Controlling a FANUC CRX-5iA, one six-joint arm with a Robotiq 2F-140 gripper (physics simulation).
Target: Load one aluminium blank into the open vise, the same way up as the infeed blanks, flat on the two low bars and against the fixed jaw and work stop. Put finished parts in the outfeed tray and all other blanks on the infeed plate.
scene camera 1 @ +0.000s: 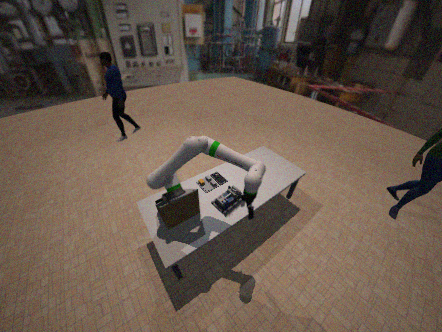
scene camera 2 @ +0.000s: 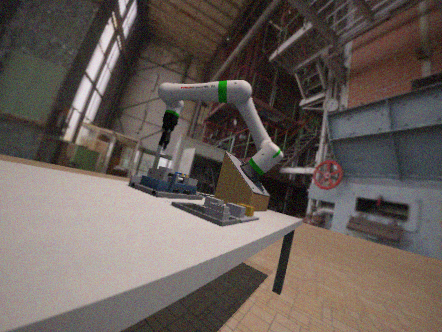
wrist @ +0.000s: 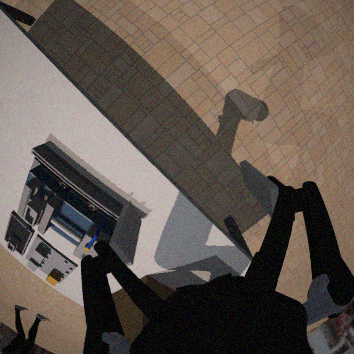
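My gripper is open and empty, high over the table's edge beside the vise. In the wrist view one finger pad overlaps the vise's end. The vise has a blue bed and blue hoses; I cannot make out a blank between its jaws. The infeed plate carries grey blanks and a yellow block. The dark outfeed tray is beside it; its contents are too small to tell.
A brown box-shaped stand is by the arm's base on the white table. One person is behind the table on the left; another is at the right edge.
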